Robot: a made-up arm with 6 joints.
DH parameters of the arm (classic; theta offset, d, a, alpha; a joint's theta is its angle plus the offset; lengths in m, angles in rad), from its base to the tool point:
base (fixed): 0 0.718 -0.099 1.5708
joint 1: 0 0.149 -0.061 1.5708
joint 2: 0 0.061 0.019 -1.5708
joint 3: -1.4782 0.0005 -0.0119 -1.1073
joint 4: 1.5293 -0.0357 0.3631 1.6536
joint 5: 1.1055 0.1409 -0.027 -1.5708
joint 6: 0 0.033 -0.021 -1.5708
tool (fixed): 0 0.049 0 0
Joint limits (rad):
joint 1: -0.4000..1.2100
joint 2: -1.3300..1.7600
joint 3: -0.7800..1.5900
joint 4: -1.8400..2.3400
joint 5: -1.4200..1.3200
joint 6: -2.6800..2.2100
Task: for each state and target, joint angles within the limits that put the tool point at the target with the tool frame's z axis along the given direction. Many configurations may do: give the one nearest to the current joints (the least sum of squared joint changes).
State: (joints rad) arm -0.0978 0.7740 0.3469 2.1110 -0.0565 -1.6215
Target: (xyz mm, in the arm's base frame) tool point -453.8 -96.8 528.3 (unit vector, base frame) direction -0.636 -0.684 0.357
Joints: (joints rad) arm 0.5389 0.5170 1.0238 2.3400 -0.0502 -1.3454
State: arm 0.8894 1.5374 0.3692 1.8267 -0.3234 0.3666
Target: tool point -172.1 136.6 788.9 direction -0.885 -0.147 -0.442
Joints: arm 0.1586 1.2537 0.9903 1.6587 -0.3663 -0.0590
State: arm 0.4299 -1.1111 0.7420 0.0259 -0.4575 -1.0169
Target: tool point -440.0 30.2 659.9 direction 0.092 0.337 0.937
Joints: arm 0.3893 -1.2616 0.4733 0.5306 0.1344 -1.1203
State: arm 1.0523 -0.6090 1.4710 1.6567 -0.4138 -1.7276
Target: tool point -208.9 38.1 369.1 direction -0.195 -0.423 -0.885
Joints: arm 1.2071 0.0309 1.5900 1.3175 -0.9476 -0.8353
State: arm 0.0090 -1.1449 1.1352 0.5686 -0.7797 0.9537
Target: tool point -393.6 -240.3 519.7 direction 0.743 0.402 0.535
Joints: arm 0.6960 -1.2176 1.5900 1.1073 -1.2835 1.2628
